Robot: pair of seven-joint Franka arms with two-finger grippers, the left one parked.
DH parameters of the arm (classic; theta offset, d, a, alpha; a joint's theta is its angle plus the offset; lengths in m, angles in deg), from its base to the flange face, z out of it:
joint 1: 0 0.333 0 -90
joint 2: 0 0 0 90
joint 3: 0 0.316 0.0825 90
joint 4: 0 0 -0.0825 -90
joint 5: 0 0.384 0 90
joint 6: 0 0 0.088 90
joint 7: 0 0.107 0 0
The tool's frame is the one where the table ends.
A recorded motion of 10 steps. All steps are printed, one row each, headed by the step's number.
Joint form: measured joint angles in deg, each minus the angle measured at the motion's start. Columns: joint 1, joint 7, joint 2, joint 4, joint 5, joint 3, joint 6.
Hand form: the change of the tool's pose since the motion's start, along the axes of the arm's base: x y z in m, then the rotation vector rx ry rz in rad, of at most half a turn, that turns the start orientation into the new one. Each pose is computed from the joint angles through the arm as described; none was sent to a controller.
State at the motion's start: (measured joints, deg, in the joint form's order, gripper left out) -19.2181 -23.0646 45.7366 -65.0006 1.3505 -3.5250 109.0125
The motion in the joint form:
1: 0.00 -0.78 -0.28 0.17 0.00 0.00 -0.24
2: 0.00 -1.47 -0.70 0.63 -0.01 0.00 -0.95
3: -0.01 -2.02 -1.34 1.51 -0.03 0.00 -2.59
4: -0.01 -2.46 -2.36 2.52 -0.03 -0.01 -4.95
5: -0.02 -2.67 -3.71 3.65 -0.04 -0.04 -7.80
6: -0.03 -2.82 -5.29 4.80 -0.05 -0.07 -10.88
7: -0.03 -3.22 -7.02 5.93 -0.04 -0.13 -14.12
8: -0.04 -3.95 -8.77 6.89 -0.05 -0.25 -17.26
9: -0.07 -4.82 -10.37 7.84 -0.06 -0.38 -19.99
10: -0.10 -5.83 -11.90 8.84 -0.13 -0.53 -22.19
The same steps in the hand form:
1: 0.0001 0.0000 0.0047 -0.0007 -0.0034 0.0136
2: 0.0001 0.0002 0.0130 -0.0012 -0.0061 0.0258
3: -0.0008 0.0006 0.0263 0.0003 -0.0041 0.0354
4: -0.0030 0.0018 0.0447 0.0037 0.0009 0.0429
5: -0.0069 0.0032 0.0676 0.0071 0.0065 0.0458
6: -0.0123 0.0052 0.0932 0.0106 0.0118 0.0477
7: -0.0194 0.0077 0.1202 0.0146 0.0174 0.0536
8: -0.0280 0.0100 0.1460 0.0185 0.0242 0.0643
9: -0.0366 0.0119 0.1701 0.0206 0.0270 0.0769
10: -0.0449 0.0134 0.1942 0.0180 0.0222 0.0919

